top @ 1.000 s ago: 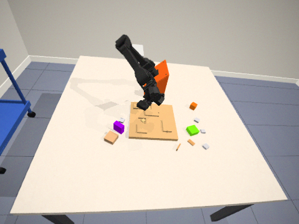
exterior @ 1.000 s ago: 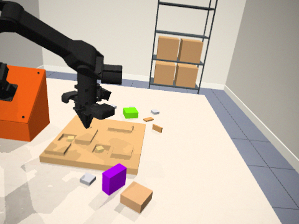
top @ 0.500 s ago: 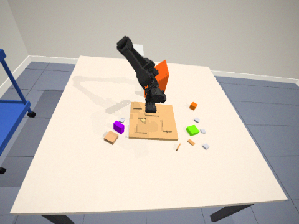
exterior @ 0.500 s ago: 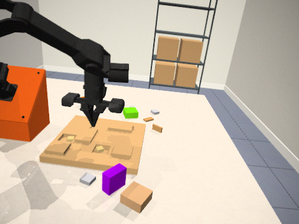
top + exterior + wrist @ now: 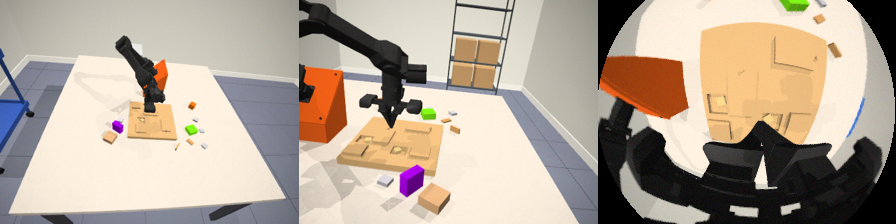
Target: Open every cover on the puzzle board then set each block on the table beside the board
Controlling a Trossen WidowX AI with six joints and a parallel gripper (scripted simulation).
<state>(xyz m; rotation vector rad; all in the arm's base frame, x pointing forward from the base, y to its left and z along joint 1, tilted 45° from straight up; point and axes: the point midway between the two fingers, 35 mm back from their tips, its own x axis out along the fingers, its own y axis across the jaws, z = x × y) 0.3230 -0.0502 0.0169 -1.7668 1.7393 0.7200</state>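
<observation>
Right now the tan puzzle board is 30 mm to the left of my gripper tip and 60 mm below it. Round my gripper tip: green block 80 mm ahead, 290 mm to the left, 70 mm below; grey piece 30 mm ahead, 160 mm to the right, 80 mm below; purple block 110 mm ahead, 170 mm to the right, 50 mm below.
</observation>
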